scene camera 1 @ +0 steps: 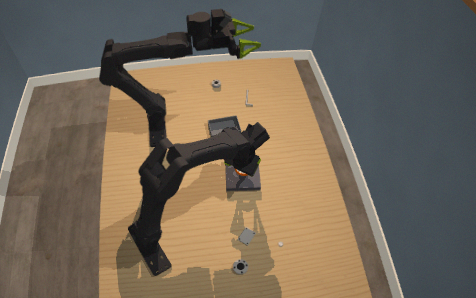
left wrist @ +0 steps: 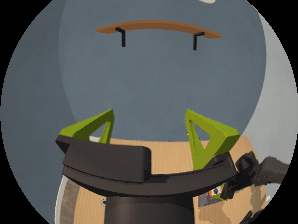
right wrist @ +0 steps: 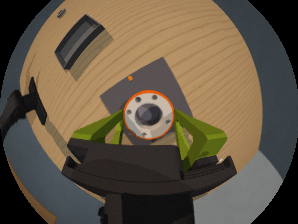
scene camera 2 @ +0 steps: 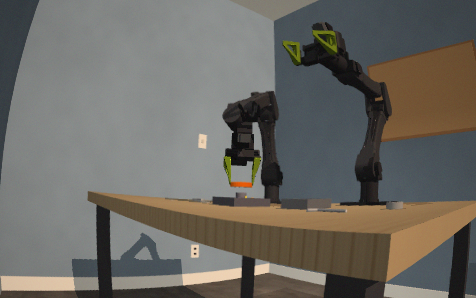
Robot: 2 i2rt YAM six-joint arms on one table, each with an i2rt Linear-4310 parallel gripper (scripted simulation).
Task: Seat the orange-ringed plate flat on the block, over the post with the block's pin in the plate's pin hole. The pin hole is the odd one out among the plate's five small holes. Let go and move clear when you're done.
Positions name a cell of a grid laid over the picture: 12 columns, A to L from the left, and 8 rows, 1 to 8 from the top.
Labels:
my left gripper: scene camera 1 G1; left wrist G5; scene camera 2 H2; not seen in the right wrist view (out of frame)

